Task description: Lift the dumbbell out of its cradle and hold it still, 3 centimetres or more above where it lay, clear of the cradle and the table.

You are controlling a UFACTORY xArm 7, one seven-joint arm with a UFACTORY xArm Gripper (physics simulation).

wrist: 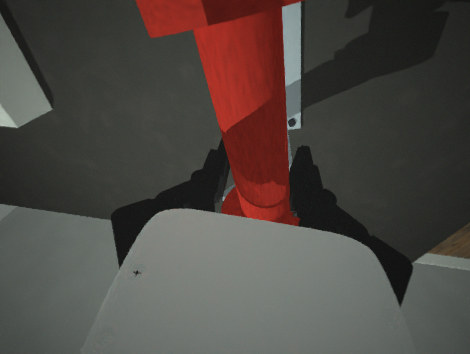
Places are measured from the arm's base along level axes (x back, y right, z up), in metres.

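Pixels of known places: gripper, fingertip midpoint: (262, 155).
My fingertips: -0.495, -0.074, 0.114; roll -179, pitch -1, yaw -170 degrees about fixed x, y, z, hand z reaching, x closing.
Note:
For each thing: its top centre in the pictures, then the offset to it from my fingertips, as dx, dy, dz. "pt": a spot on its surface instead. Level surfaces: height alone.
- red dumbbell, middle of its top: (251, 179) +0.013, -0.024, +0.057
- cradle, surface spot: (294, 65) pt -0.032, -0.029, -0.188
- dark table surface, its level: dz -0.196
The red dumbbell (247, 75) runs from the top of the wrist view down to between the fingers. It has a square-edged head at the top and a round end low down, partly hidden by the gripper's housing. My gripper (262, 155) is shut on the dumbbell's bar near that round end, with one black finger on each side. The cradle (294, 65) shows as a pale metal strip with a small dark hole, along the bar's right side. The dumbbell lies along the cradle; any gap under it is hidden.
A pale block (25, 85) stands at the upper left on the dark table surface (120, 100). Its pale edge runs across the lower left and lower right. A wooden surface (456, 242) shows at the right edge. Shadows fall at the upper right.

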